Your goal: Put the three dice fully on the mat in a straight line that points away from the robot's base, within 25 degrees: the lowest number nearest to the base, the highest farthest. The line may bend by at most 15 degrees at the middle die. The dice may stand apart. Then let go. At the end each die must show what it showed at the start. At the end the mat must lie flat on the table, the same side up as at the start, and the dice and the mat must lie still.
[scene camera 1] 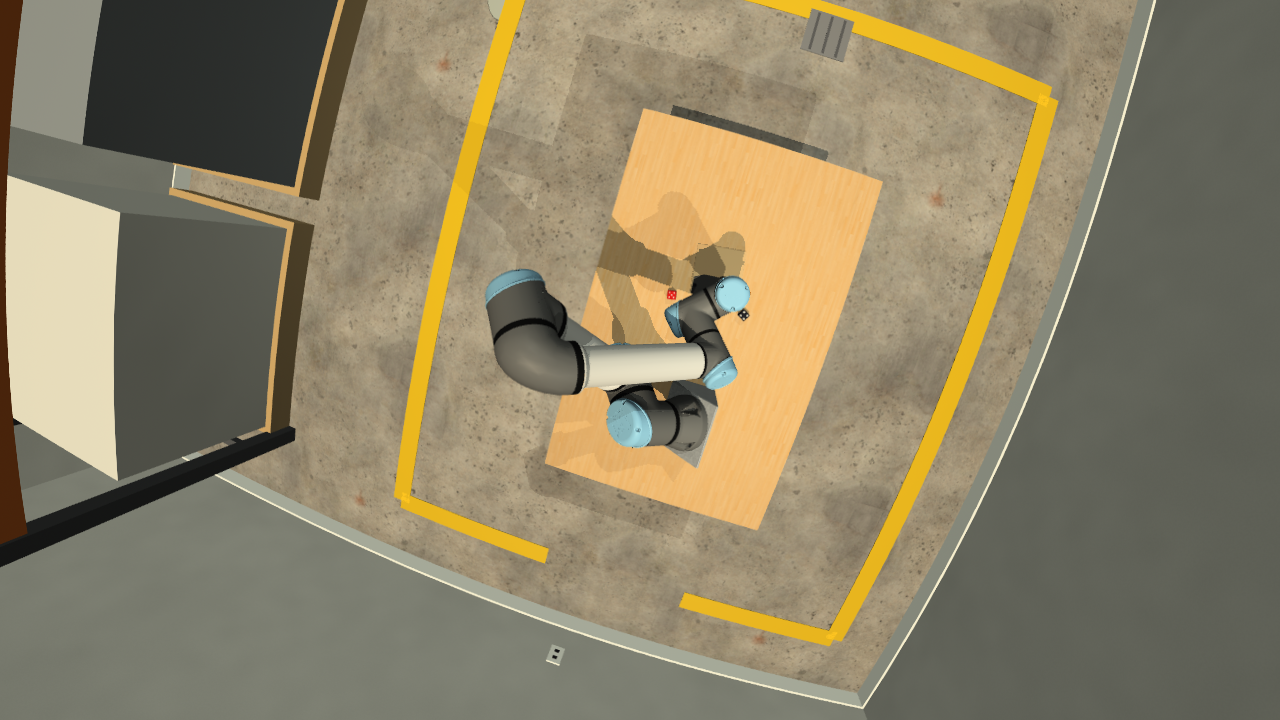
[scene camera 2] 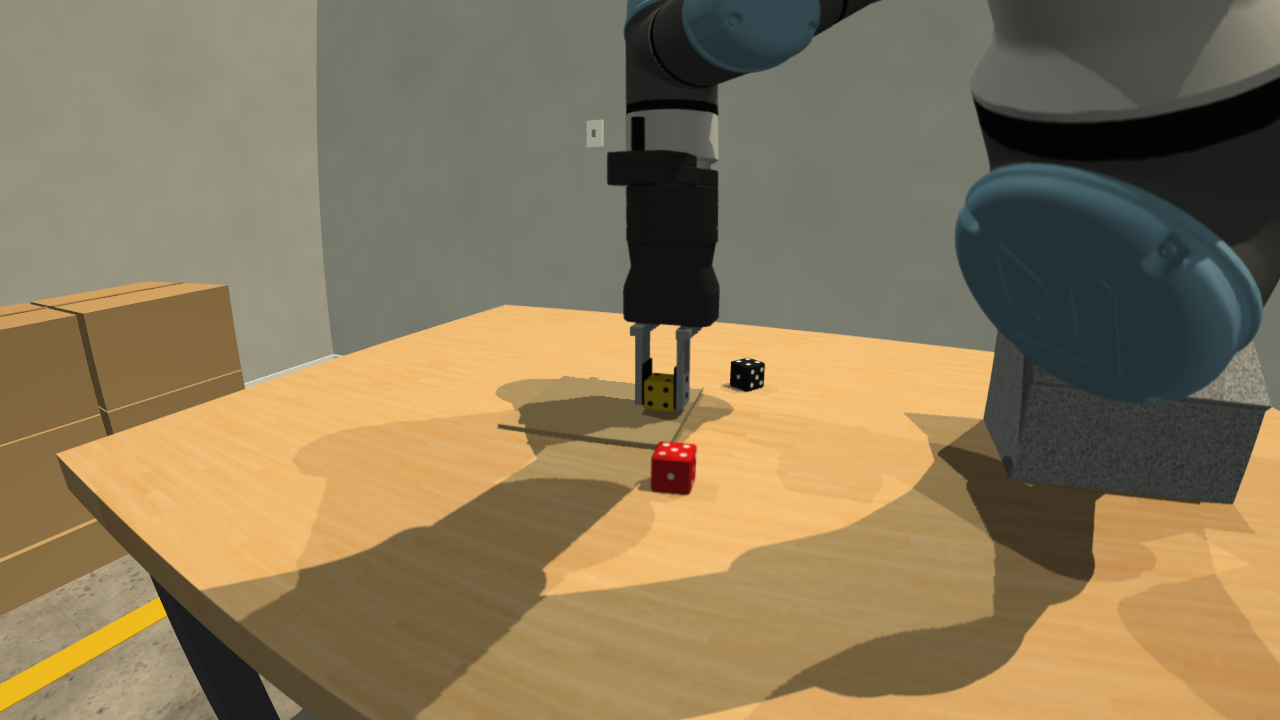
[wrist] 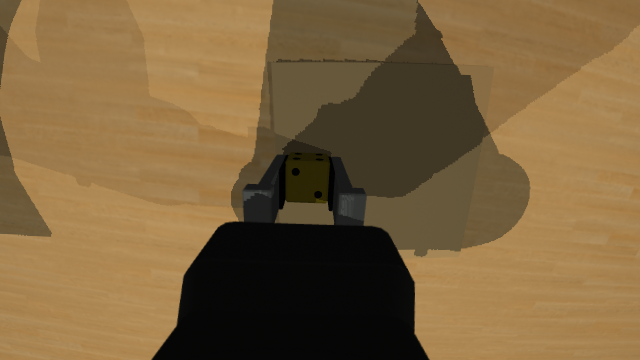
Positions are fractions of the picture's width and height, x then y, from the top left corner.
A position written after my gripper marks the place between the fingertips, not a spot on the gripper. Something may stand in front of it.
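Observation:
My gripper (wrist: 0.48,0.48) visible. Red die (scene camera 2: 0.53,0.65), out of frame in the wrist view. Black die (scene camera 2: 0.58,0.52), hidden by my gripper in the wrist view. Yellow die (scene camera 2: 0.51,0.54). From the wrist too, yellow die (wrist: 0.48,0.48). Tan mat (scene camera 2: 0.47,0.57).

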